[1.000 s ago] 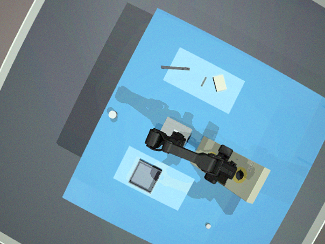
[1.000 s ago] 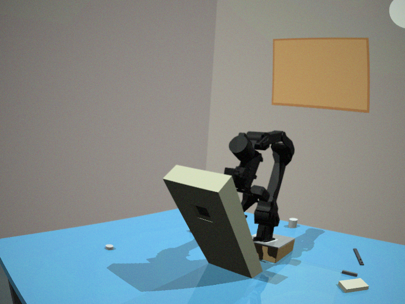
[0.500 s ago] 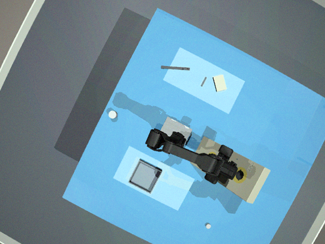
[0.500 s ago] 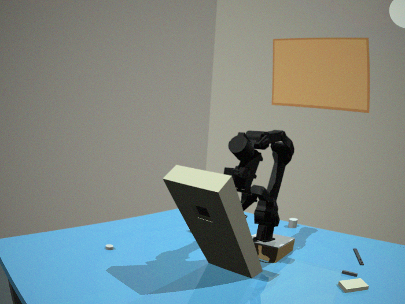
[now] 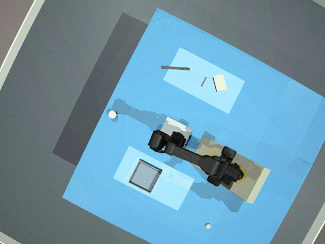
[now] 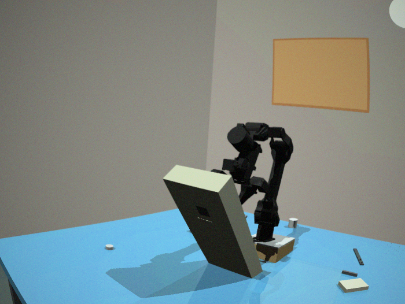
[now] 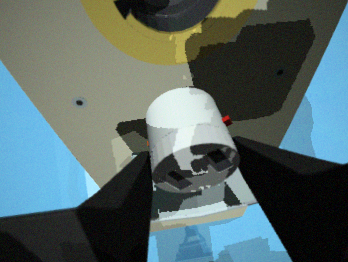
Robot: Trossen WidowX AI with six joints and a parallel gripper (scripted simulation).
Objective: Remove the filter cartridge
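My gripper tip is now 26 cm past the grey square tray, 34 cm to the left of it and 23 cm above it. The rest, counted from my gripper tip: cream block: 26 cm behind, 36 cm to the left, 23 cm below; round grey filter cartridge: right at my gripper tip.
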